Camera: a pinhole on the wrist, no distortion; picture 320 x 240 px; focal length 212.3 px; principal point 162.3 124.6 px. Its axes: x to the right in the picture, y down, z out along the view. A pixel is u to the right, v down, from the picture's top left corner.
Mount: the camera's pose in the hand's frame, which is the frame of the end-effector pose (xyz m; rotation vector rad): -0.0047 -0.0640 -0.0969 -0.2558 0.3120 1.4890
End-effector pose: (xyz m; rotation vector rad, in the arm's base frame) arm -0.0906 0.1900 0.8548 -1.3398 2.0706 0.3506
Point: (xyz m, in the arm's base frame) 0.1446 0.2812 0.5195
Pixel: 50.0 85.0
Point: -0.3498 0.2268 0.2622
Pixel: outside the picture
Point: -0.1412 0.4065 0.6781
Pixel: 212.7 150.4
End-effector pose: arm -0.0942 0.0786 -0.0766 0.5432 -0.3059 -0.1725
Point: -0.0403 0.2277 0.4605
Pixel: 268.7 87.0
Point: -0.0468 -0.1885 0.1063
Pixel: 45.9 23.5
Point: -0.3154 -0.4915 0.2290
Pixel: outside the picture
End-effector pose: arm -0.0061 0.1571 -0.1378 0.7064 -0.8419 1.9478
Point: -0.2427 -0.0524 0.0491
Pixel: 244.7 65.8
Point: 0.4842 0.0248 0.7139
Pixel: outside the picture
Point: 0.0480 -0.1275 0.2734
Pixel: 89.6 74.5
